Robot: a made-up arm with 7 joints.
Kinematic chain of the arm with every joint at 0, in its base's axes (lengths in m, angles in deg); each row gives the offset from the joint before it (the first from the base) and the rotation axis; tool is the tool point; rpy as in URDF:
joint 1: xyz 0 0 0.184 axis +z
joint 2: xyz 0 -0.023 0.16 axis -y
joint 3: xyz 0 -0.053 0.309 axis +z
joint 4: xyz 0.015 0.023 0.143 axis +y
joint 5: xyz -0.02 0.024 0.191 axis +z
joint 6: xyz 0 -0.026 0.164 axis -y
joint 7: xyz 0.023 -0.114 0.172 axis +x
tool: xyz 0 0 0 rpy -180 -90 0
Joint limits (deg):
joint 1: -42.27..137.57
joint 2: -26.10..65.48
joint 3: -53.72..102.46
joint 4: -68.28..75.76
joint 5: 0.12..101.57
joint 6: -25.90..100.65
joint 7: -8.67..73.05
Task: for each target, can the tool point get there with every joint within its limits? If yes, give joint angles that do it. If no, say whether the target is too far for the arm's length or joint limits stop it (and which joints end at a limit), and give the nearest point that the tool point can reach.
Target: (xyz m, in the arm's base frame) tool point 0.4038 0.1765 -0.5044
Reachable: no: joint limits stop it (at a limit: joint 1, joint 2, joint 4, joint 5) | nearest point 0.5680 -0.2034 0.1507 | short by 0.775 m
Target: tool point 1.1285 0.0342 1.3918
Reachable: no: too far | nearest point 0.6712 0.0203 1.0627 | short by 0.564 m
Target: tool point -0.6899 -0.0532 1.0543
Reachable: yes | joints -10.81 46.91 -6.15 11.39 8.51 23.23 35.92
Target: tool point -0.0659 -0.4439 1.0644
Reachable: yes | joints 95.57 4.37 -40.36 -52.32 22.07 27.43 14.03
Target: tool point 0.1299 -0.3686 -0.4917
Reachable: no: joint limits stop it (at a limit: joint 2, joint 4, joint 5) | nearest point 0.1984 -0.5630 0.1133 | short by 0.639 m
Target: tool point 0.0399 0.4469 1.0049
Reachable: yes | joints 91.60 7.56 5.58 62.78 77.00 22.50 19.84
